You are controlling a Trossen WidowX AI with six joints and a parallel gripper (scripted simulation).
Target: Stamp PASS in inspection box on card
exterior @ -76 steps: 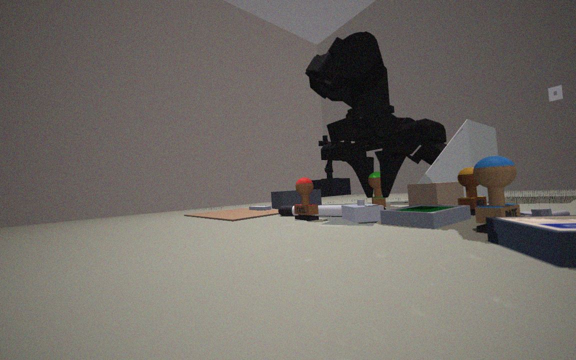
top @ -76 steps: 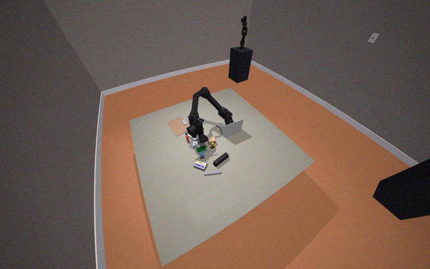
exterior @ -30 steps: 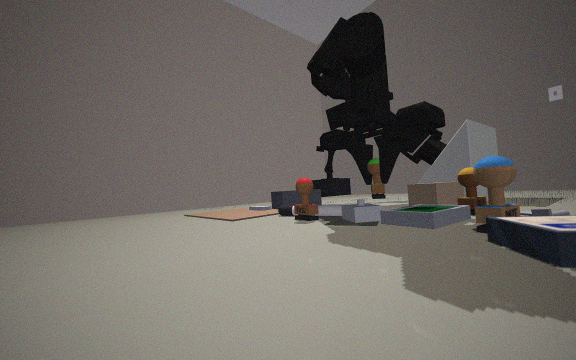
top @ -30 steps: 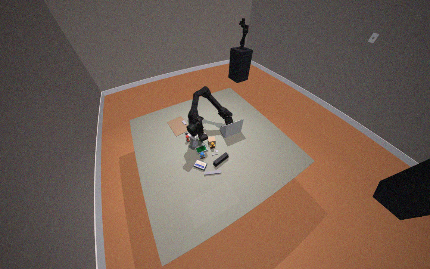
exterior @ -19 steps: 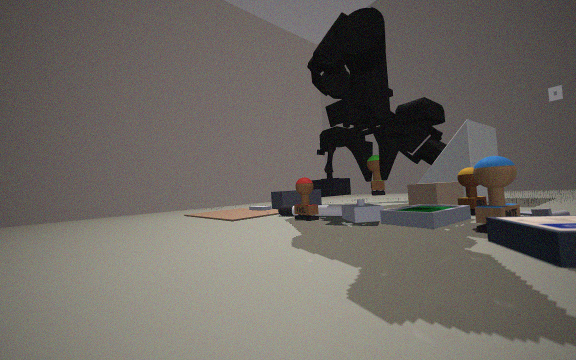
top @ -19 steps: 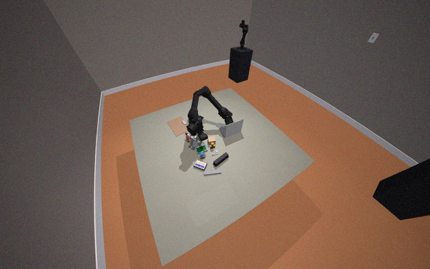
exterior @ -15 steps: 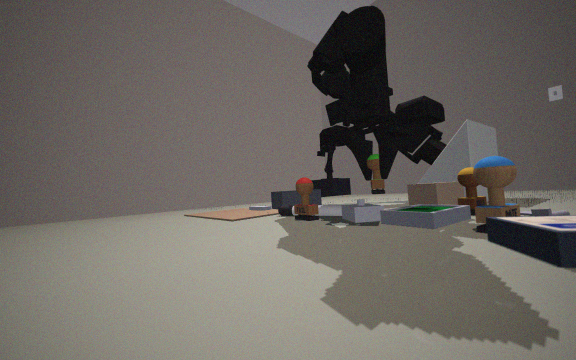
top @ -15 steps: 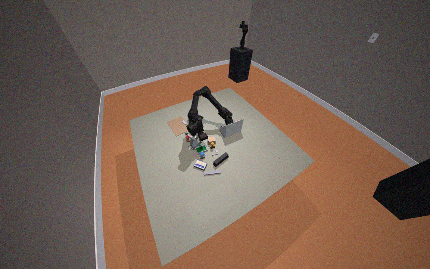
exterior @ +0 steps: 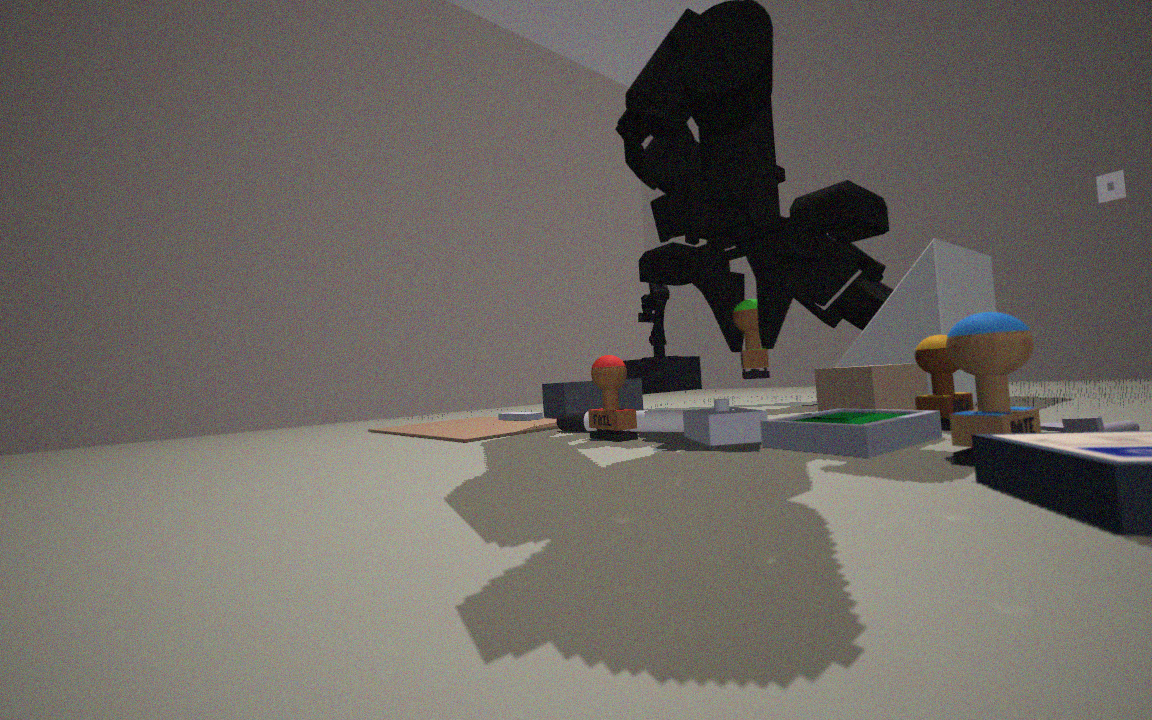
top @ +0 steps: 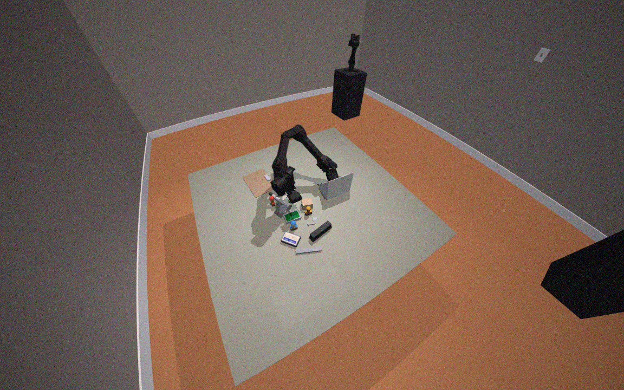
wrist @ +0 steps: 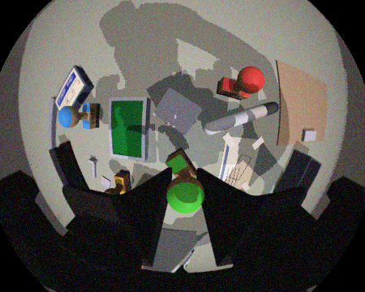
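Right now my gripper tip is 80 mm to the right of the green ink pad, 60 mm above it and 40 mm short of it. From my gripper tip the other things lie so: pass stamp right at my gripper tip; then wooden block 80 mm behind, 60 mm to the left, 40 mm below; then grey block 60 mm ahead, 50 mm below, 10 mm to the left.
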